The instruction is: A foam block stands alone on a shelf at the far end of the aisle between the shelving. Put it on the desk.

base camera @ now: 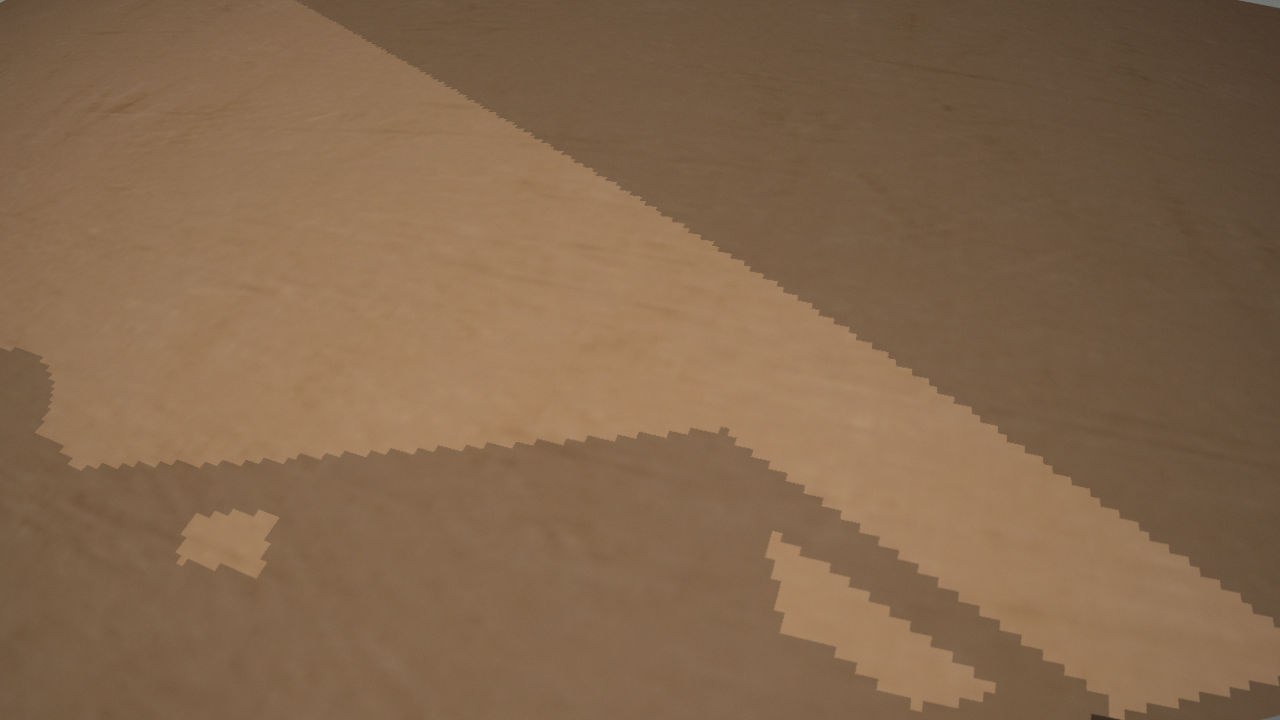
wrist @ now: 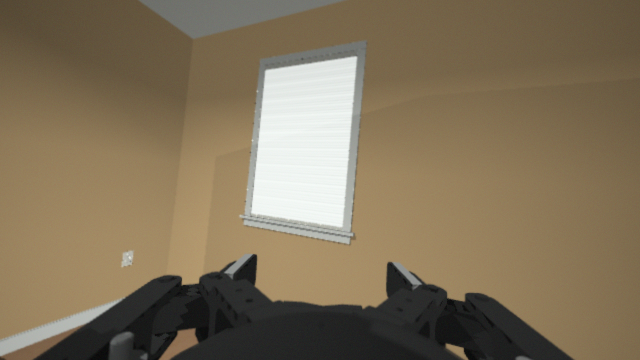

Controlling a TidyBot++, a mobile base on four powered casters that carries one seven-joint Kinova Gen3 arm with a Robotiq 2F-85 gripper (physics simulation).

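Frame: origin at the arm's base, x left, y back, z up, level; metres.
Where they show: gripper, fingertip midpoint: (wrist: 321,273).
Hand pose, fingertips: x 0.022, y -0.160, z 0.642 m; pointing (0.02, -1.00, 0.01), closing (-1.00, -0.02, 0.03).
After its pixels a point has its place.
My gripper (wrist: 321,273) @(x 0.022, y -0.160, z 0.642 m) is open in the wrist view, its two fingers wide apart at the bottom of the picture. Between and beyond the fingers I see a tan wall, and no object is between them. The foam block, the shelf and the desk do not show in either view.
The base camera view shows the brown floor (base camera: 447,268) @(x 0.150, y -0.570, z -0.396 m) with patches of light and shadow. In the wrist view a window (wrist: 305,140) @(x 0.207, y -1.668, z 1.040 m) with a grey frame is in the tan wall (wrist: 475,200) @(x -0.781, y -1.279, z 0.711 m). A wall outlet (wrist: 127,258) @(x 1.566, y -1.853, z 0.005 m) and a white baseboard (wrist: 60,326) @(x 1.682, y -1.540, z -0.351 m) are at the left.
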